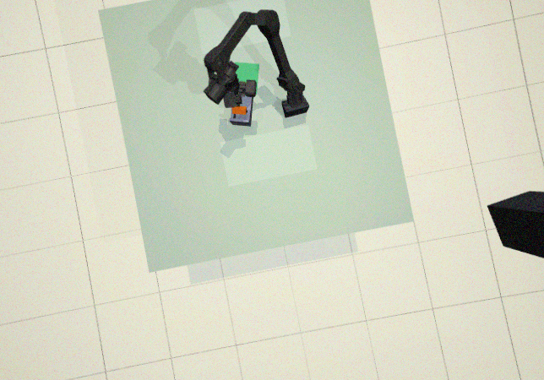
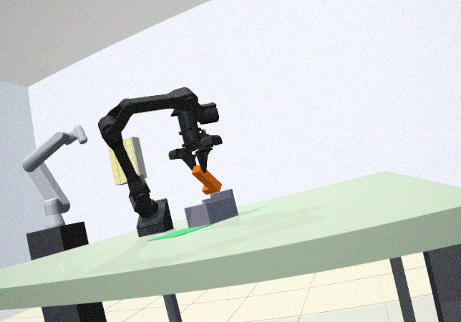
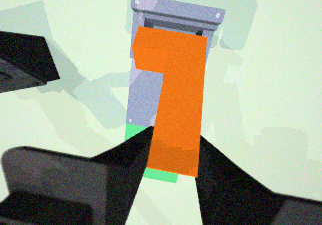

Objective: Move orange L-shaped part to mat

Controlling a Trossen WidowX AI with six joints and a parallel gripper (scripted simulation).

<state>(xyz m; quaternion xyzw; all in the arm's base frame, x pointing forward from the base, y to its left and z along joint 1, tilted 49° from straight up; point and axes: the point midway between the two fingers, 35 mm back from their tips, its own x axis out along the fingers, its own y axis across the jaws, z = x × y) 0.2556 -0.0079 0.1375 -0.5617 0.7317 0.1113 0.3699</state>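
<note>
Right now the green mat is 170 mm below my gripper tip, 110 mm to the right of it and 70 mm behind it. Also, from my gripper tip: orange L-shaped part (40 mm to the left, 30 mm below).
</note>
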